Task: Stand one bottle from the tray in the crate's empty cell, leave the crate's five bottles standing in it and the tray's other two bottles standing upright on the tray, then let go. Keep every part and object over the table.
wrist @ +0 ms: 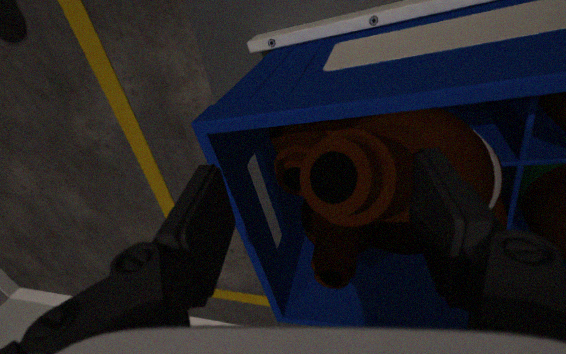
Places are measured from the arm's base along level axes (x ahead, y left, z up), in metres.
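Pixels of known places: gripper, fingertip midpoint: (315, 189).
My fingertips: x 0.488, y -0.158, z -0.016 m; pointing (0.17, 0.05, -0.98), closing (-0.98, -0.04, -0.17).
Ahead of a thing's pixels: the offset from my fingertips to its top centre. "spot": to the spot under its first point.
The blue crate @(0.075 m back, 0.065 m left, 0.038 m down) (280, 95) fills the right half of the wrist view. A large brown bottle (367, 175) points its round mouth at the camera, with its shoulder spreading right to a pale band. A smaller brown mouth @(0.021 m ahead, 0.033 m left, 0.050 m down) (291, 176) shows just left of it, and another brown neck @(spot: 0.002 m ahead, 0.109 m left, 0.051 m down) (332, 265) below it. Part of a further brown bottle @(spot: 0.140 m back, 0.090 m left, 0.109 m down) (547, 210) shows at the right edge. My gripper (315, 189) is open. Its fingers stand wide on both sides of the large bottle's neck, apart from it, the left finger by the crate's end wall. The tray cannot be made out.
Blue dividers @(spot: 0.121 m back, 0.068 m left, 0.119 m down) (520, 175) cross inside the crate at the right. A white rail @(spot: 0.022 m ahead, 0.021 m right, 0.183 m down) (325, 31) with screws runs behind the crate. A yellow line (115, 100) crosses the grey floor at the left. A pale edge (42, 297) shows at the lower left.
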